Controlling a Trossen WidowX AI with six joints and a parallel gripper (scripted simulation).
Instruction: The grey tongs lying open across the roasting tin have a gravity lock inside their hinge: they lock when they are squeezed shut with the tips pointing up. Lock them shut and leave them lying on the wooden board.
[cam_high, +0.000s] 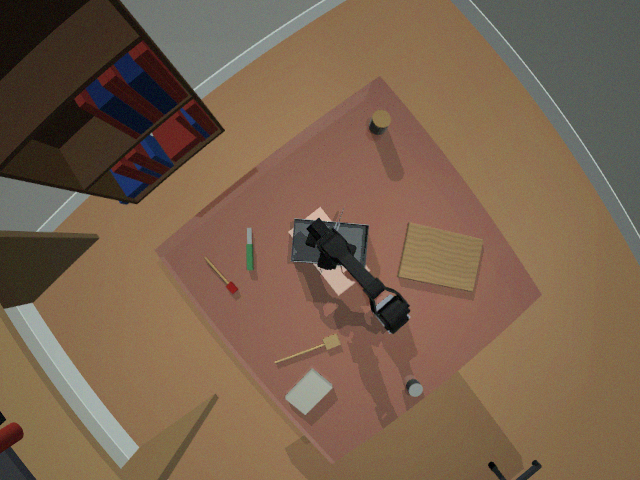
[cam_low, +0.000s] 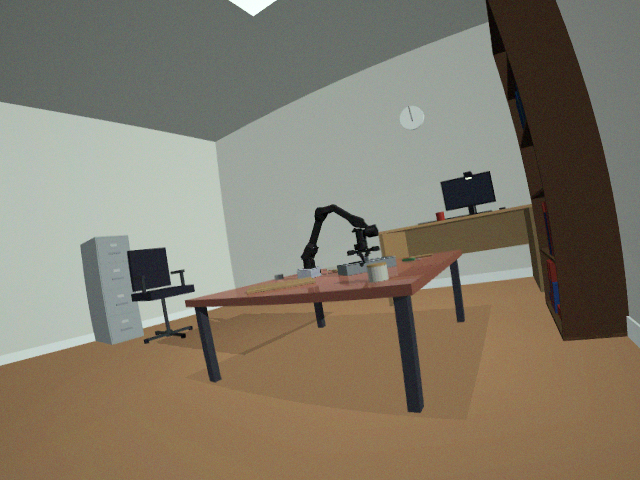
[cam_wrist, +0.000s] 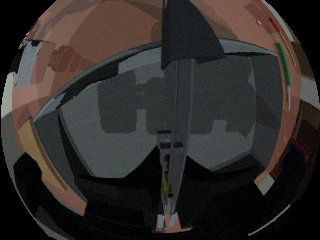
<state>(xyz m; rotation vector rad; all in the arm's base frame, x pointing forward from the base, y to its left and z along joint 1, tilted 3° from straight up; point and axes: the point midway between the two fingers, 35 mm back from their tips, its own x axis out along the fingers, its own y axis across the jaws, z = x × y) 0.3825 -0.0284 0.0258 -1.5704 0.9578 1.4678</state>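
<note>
Right now my gripper tip is 10 mm short of the grey roasting tin and 10 mm to the left of it. Also, from my gripper tip: wooden board (390 mm behind, 310 mm to the right, 20 mm below); then green-handled tool (230 mm ahead, 250 mm to the left, 20 mm below); then cork-topped jar (220 mm ahead, 520 mm to the right).
</note>
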